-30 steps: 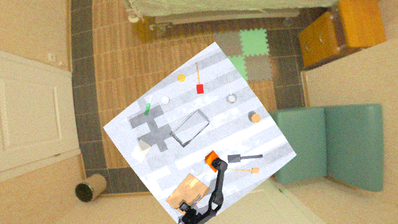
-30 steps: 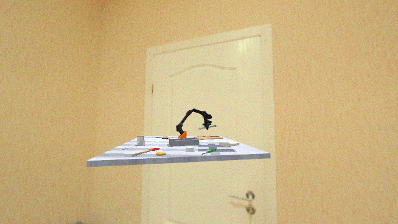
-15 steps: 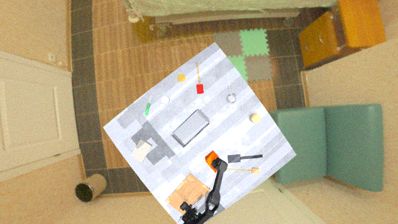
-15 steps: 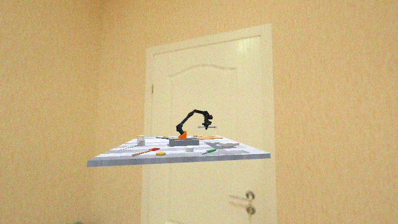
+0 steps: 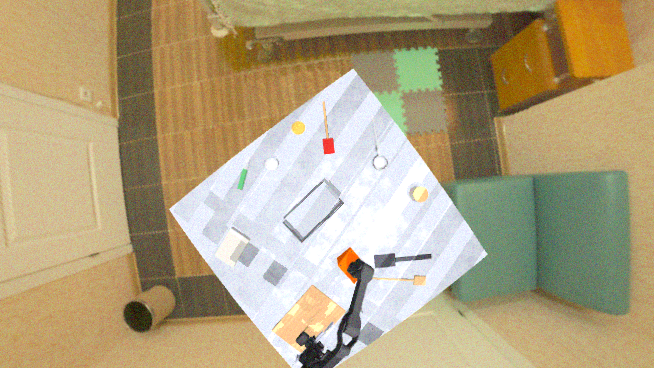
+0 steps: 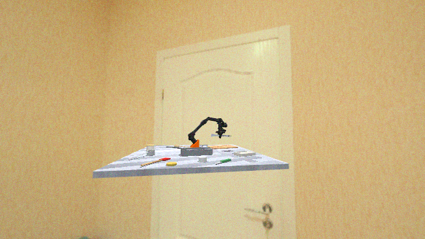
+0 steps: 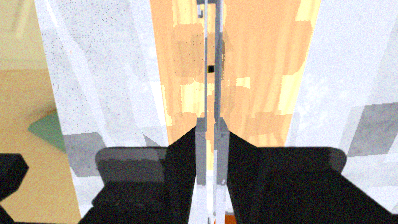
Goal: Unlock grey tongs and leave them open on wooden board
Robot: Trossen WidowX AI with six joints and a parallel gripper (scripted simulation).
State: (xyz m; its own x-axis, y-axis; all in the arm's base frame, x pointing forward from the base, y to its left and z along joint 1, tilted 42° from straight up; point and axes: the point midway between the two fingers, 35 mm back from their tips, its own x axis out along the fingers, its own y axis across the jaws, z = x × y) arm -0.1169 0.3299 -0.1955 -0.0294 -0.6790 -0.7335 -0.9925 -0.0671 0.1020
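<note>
Now: gripper tip 12 cm above the wooden board, 4 cm short of it and 2 cm to the right of it. From my gripper tip the other things lie so: black spatula (58 cm to the right, 12 cm below, 4 cm behind); then grey roasting tin (47 cm ahead, 42 cm to the right, 10 cm below); then white block (63 cm ahead, 11 cm below, 4 cm to the left).
</note>
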